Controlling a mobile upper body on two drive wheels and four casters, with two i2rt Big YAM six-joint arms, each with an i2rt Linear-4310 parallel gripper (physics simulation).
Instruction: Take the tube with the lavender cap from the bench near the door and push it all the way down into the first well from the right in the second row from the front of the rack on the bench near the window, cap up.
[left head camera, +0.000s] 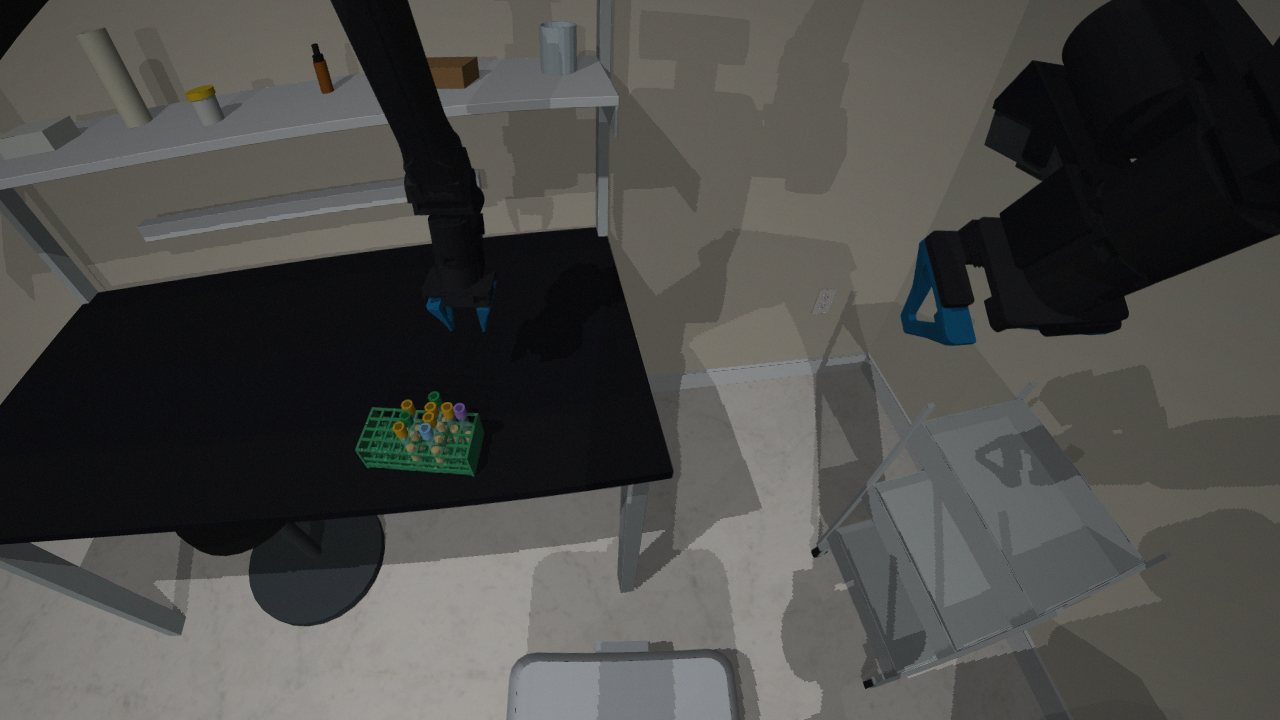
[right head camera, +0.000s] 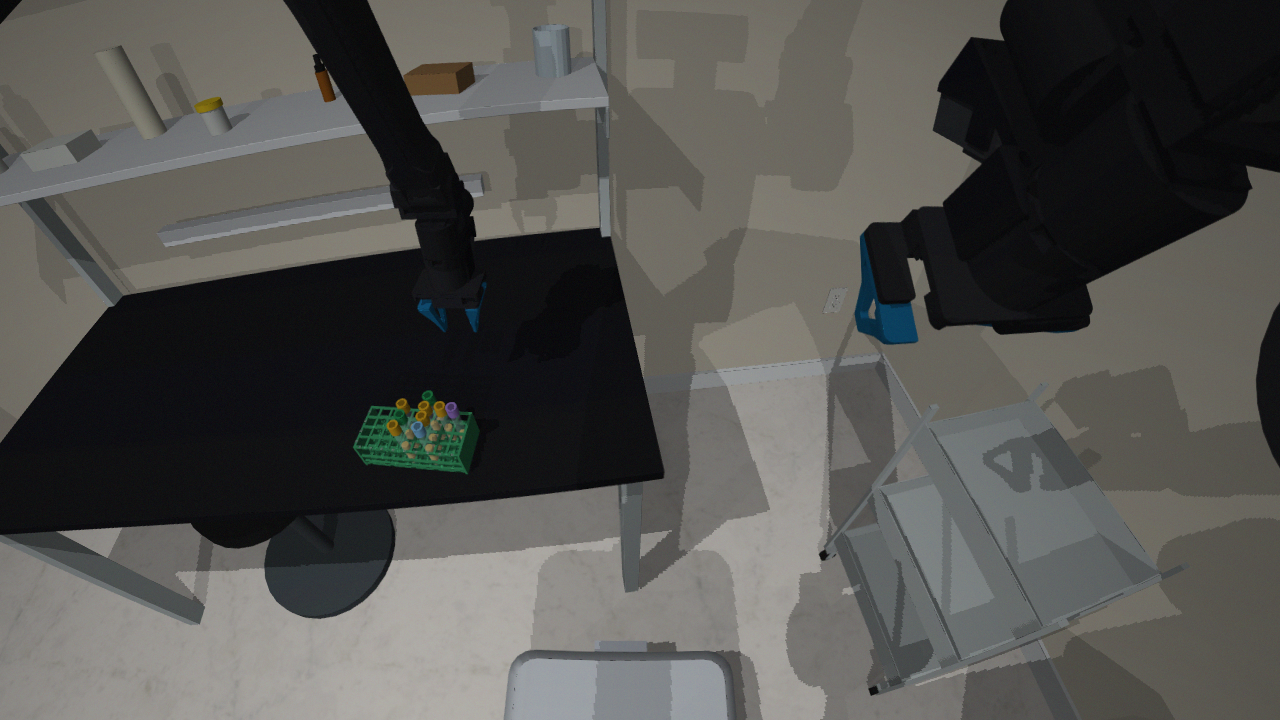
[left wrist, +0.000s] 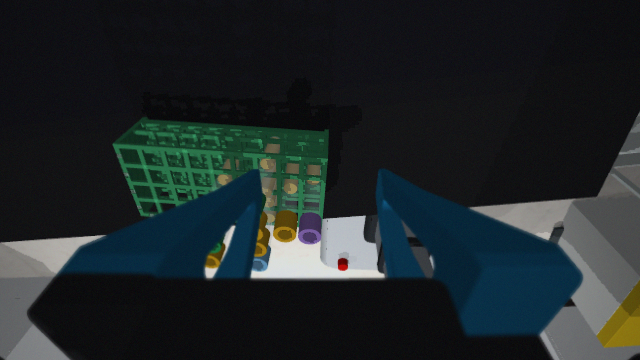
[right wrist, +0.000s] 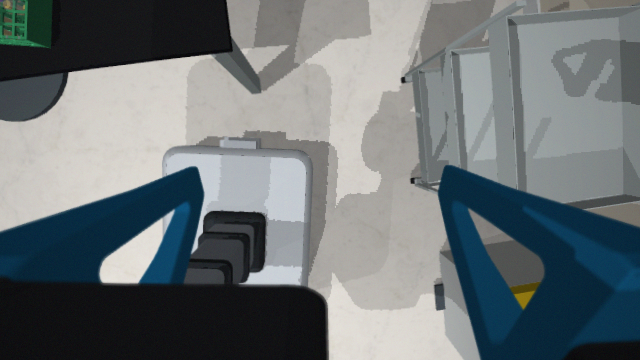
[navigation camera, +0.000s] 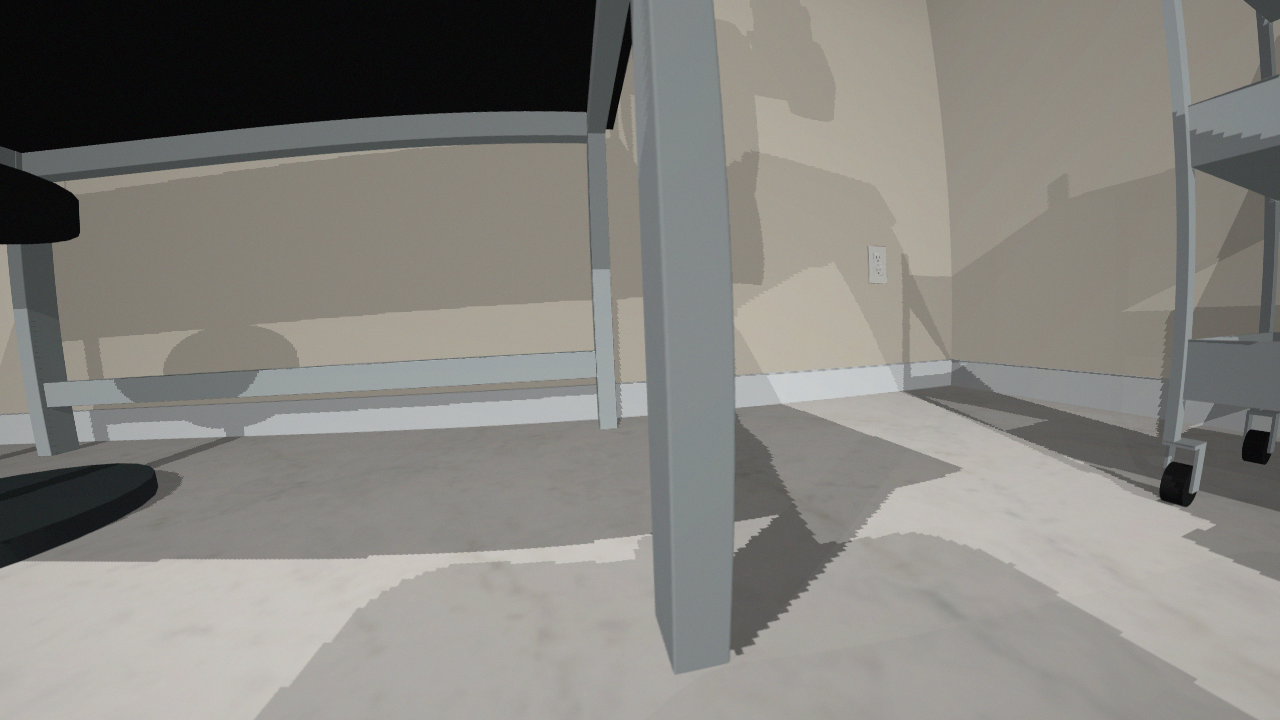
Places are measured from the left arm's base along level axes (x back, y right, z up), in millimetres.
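Where they show: left gripper, fingertip midpoint: (left head camera: 468, 329) (right head camera: 461, 329) (left wrist: 319, 181); right gripper, fingertip midpoint: (left head camera: 956, 321) (right head camera: 918, 318) (right wrist: 321, 179).
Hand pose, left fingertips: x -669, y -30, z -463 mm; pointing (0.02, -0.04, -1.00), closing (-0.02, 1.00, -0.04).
Note:
Each offset is from my left fingertips to the top centre of the thing. "spot": to the spot under its first point. Level surfaces: height alone.
The lavender-capped tube {dx +106, dy -9, dz -66 mm} (left head camera: 460, 411) (right head camera: 452, 410) (left wrist: 310, 227) stands cap up at the back right corner of a green rack {dx +112, dy -97, dz -128 mm} (left head camera: 478, 452) (right head camera: 469, 452) (left wrist: 320, 142) (right wrist: 40, 25) on a black bench {dz -185 mm} (left head camera: 223, 358) (right head camera: 223, 358) (left wrist: 450, 100) (right wrist: 150, 40). Orange, green and blue caps stand beside it. My left gripper (left head camera: 468, 329) (right head camera: 460, 329) (left wrist: 319, 181) is partly open and empty, above the bench behind the rack, apart from the tube. My right gripper (right wrist: 321, 179) is wide open and empty, away from the bench at the right. A second rack does not show.
A shelf {dz +272 mm} (left head camera: 268, 111) with bottles and boxes runs above the bench's back. A grey cart (left head camera: 980, 528) (navigation camera: 1179, 223) stands right of the bench. A bench leg {spot: dx +127, dy +274, dz -736 mm} (navigation camera: 689, 358) stands close ahead in the navigation view. A stool base {dx +50, dy -717, dz -917 mm} (left head camera: 313, 582) is under the bench's front.

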